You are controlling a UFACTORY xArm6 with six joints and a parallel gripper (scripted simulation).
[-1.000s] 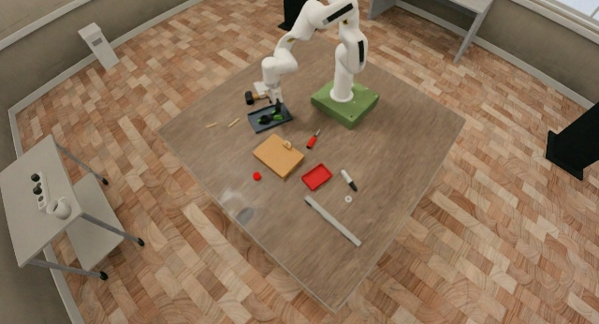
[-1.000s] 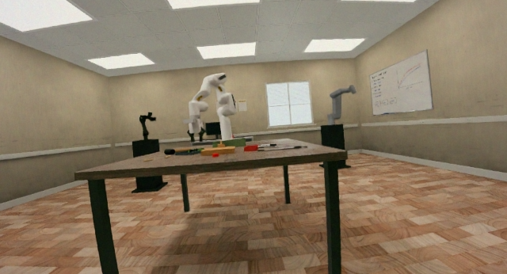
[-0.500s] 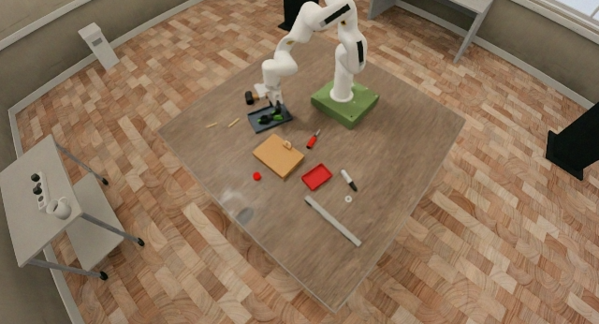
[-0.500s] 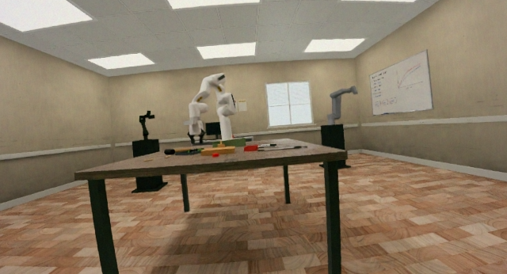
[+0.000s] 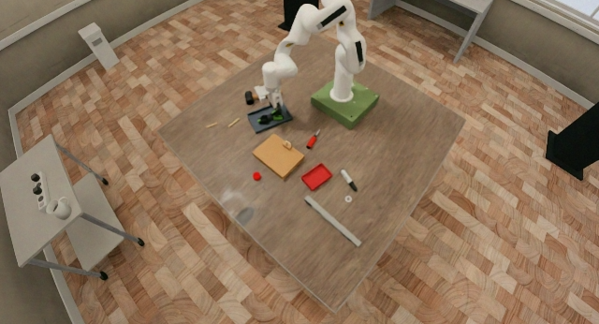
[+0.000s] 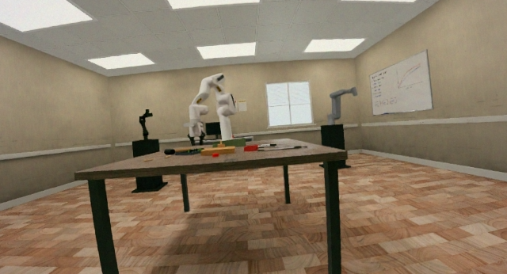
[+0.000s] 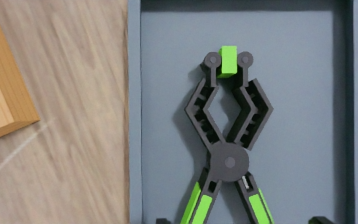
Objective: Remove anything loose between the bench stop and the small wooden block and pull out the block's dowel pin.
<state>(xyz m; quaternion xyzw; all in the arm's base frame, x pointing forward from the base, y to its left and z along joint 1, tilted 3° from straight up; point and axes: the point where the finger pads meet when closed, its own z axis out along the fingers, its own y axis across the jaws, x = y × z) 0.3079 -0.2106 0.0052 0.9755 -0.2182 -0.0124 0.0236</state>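
Right now the dark tray is 30 mm ahead of my hand, 30 mm to the right of it and 60 mm below it. From my hand the other things lie so: tan bench board (180 mm ahead, 180 mm to the left, 40 mm below); then dowel pin (130 mm ahead, 190 mm to the left, 10 mm below); then small wooden block (130 mm ahead, 190 mm to the left, 20 mm below).
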